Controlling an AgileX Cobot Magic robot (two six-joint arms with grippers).
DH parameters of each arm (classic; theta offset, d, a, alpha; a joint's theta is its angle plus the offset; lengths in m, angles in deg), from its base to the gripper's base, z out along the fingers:
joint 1: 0 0.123 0 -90
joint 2: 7.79 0 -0.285 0
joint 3: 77.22 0 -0.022 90
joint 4: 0 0.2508 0 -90
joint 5: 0 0 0.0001 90
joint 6: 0 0.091 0 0
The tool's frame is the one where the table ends.
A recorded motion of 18 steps. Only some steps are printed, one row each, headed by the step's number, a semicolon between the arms.
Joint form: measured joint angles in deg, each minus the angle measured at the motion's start. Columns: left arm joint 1, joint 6, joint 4, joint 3, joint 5, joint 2; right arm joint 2, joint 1, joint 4, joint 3, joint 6, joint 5.
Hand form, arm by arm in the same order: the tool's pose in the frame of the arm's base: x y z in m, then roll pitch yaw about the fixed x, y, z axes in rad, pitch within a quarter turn. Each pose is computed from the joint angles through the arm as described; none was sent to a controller.
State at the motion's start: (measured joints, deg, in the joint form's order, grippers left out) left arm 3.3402 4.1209 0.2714 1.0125 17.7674 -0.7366; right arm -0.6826 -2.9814 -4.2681 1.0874 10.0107 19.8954
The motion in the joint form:
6: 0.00 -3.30 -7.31 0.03 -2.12 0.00; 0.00 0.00 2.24 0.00 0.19 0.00
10: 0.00 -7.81 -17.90 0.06 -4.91 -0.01; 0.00 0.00 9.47 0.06 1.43 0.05
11: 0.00 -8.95 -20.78 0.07 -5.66 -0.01; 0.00 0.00 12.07 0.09 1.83 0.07
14: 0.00 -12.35 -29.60 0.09 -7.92 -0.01; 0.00 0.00 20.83 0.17 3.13 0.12
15: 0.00 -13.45 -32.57 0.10 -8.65 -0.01; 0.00 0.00 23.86 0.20 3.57 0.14
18: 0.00 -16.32 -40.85 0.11 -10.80 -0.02; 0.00 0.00 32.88 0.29 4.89 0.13
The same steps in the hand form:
6: 0.0547 0.0002 0.1832 -2.6199 1.3520 -2.5848; 0.0530 -0.0039 0.1761 2.6657 1.2694 2.5821
10: 0.0556 -0.0029 0.1882 -1.9207 1.1752 -1.9054; 0.0532 0.0001 0.1758 2.3295 1.1762 2.2697
11: 0.0558 -0.0035 0.1895 -1.8375 1.1131 -1.8269; 0.0533 0.0015 0.1758 2.2471 1.1361 2.1961
14: 0.0562 -0.0044 0.1938 -1.6839 0.9127 -1.6862; 0.0535 0.0061 0.1762 2.0529 0.9890 2.0320
15: 0.0562 -0.0045 0.1951 -1.6520 0.8438 -1.6581; 0.0535 0.0077 0.1765 2.0055 0.9353 1.9953
18: 0.0564 -0.0040 0.1989 -1.5857 0.6523 -1.6005; 0.0536 0.0122 0.1780 1.8964 0.7710 1.9191

